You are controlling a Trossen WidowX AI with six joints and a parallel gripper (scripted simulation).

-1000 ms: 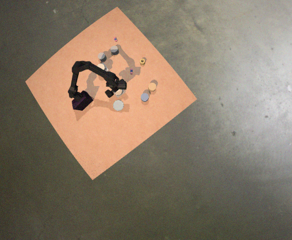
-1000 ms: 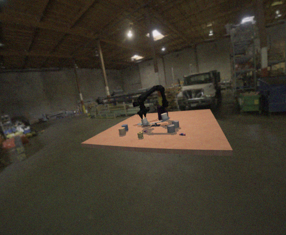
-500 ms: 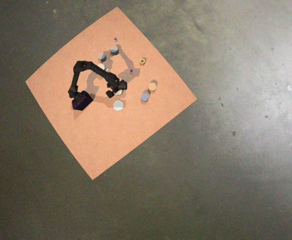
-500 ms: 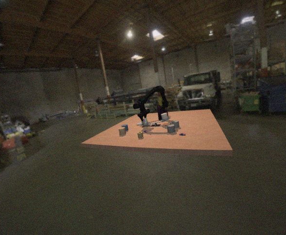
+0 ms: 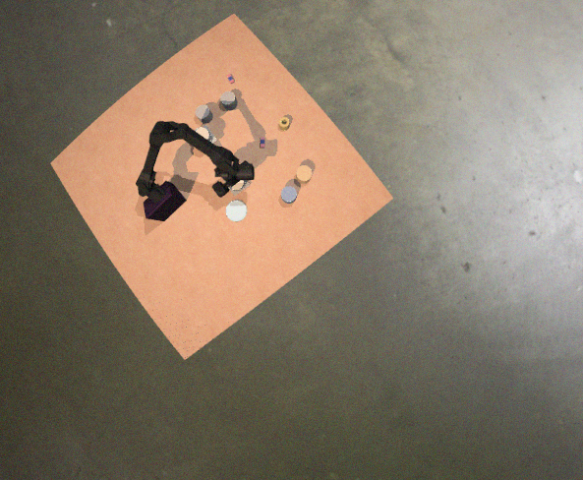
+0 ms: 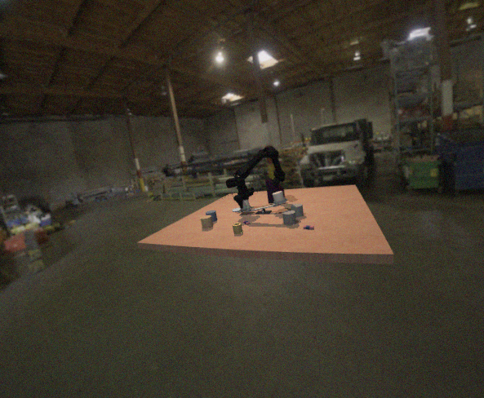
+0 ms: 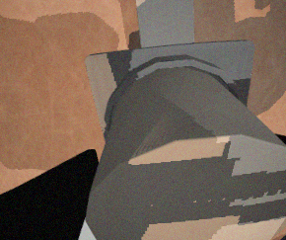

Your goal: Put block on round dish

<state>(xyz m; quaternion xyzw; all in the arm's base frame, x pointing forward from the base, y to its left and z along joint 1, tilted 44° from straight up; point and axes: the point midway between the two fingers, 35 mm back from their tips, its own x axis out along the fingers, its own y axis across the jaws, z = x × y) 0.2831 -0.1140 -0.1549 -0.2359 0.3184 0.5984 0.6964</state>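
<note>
Right now my gripper tip is 10 cm past the round pale dish, 8 cm to the left of it and 5 cm above it. Round my gripper tip: cup: 2 cm to the right, 1 cm above; then teal block: 1 cm below; then balance beam: 13 cm to the left, 2 cm ahead, 1 cm below.
</note>
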